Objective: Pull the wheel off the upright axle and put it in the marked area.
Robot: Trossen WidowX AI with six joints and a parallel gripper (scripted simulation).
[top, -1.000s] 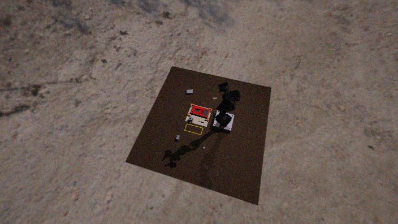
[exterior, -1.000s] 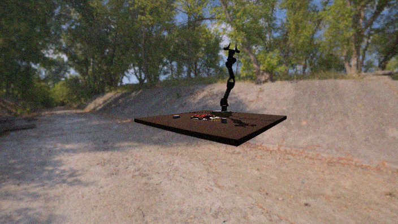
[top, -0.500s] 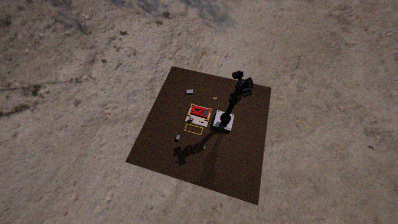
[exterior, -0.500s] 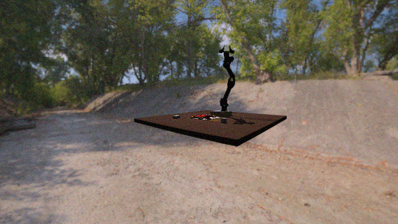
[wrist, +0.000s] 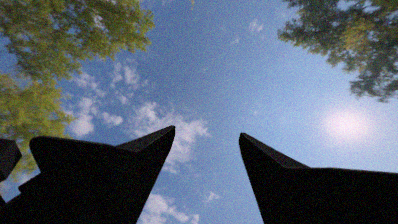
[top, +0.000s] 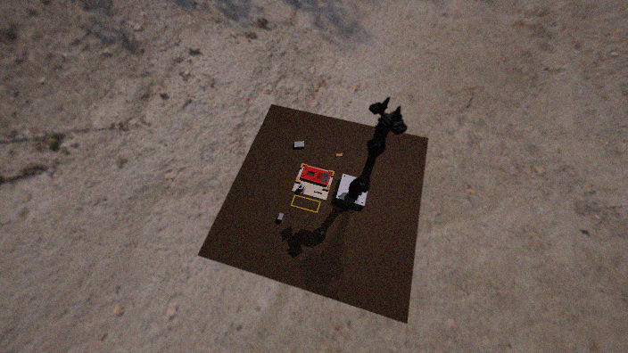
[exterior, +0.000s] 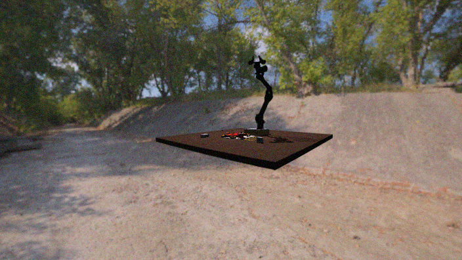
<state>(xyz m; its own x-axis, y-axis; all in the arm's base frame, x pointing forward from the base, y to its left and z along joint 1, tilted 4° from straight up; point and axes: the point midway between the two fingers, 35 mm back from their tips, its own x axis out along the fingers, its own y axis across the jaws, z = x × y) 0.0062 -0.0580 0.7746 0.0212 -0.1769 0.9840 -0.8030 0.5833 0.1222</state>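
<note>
Now: gripper tip 400 mm short of the grey wheel, 160 mm to the right of it and 820 mm above it. The rest, counted from my gripper tip: white board (350 mm ahead, 60 mm to the left, 850 mm below).
</note>
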